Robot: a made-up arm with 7 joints.
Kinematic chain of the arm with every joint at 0, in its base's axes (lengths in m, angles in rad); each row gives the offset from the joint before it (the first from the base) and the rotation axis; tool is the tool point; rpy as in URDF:
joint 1: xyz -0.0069 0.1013 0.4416 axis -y
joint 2: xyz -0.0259 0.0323 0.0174 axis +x
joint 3: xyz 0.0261 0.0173 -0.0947 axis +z
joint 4: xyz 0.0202 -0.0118 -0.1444 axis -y
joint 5: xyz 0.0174 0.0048 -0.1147 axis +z
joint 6: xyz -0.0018 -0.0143 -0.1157 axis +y
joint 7: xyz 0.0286 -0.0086 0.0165 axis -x
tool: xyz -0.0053 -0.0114 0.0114 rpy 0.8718 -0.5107 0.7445
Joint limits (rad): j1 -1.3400..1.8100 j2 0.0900..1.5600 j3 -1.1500..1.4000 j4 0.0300..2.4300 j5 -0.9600..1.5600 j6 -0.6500..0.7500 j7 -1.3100..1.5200
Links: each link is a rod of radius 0.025 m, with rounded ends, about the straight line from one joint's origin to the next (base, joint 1, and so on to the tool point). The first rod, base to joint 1, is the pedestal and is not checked.
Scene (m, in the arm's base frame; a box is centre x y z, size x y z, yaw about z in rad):
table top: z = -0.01
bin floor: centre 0.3 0.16 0 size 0.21 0.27 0.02 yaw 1.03
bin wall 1: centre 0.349 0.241 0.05 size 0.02 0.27 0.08 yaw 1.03
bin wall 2: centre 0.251 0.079 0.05 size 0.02 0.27 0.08 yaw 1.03
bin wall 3: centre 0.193 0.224 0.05 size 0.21 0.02 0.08 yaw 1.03
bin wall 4: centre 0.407 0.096 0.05 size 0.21 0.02 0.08 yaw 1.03
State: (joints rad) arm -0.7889 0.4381 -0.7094 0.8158 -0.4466 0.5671 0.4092
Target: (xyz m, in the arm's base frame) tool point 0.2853 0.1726 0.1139
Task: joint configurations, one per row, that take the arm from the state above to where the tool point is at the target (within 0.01 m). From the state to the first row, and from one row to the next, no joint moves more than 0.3 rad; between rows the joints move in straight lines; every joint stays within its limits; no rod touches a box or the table.
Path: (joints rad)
1: -0.6105 0.3246 -0.6193 1.0357 -0.5039 0.5578 0.6718
2: -0.4322 0.2110 -0.5293 1.2556 -0.5612 0.5485 0.9344
3: -0.2538 0.0975 -0.4392 1.4755 -0.6185 0.5393 1.1970
4: -0.0996 0.0937 -0.1516 1.7465 -0.5958 0.5258 1.2845
5: 0.0546 0.0900 0.1361 2.0176 -0.5730 0.5123 1.3720
6: 0.1287 0.1171 0.0522 1.7324 -0.5410 0.5519 1.1900
7: 0.2028 0.1442 -0.0317 1.4473 -0.5090 0.5915 1.0080
8: 0.2768 0.1713 -0.1155 1.1622 -0.4771 0.6311 0.8261
9: 0.3509 0.1983 -0.1994 0.8770 -0.4451 0.6708 0.6441
10: 0.4250 0.2254 -0.2833 0.5919 -0.4131 0.7104 0.4621
11: 0.4990 0.2525 -0.3672 0.3067 -0.3811 0.7500 0.2801

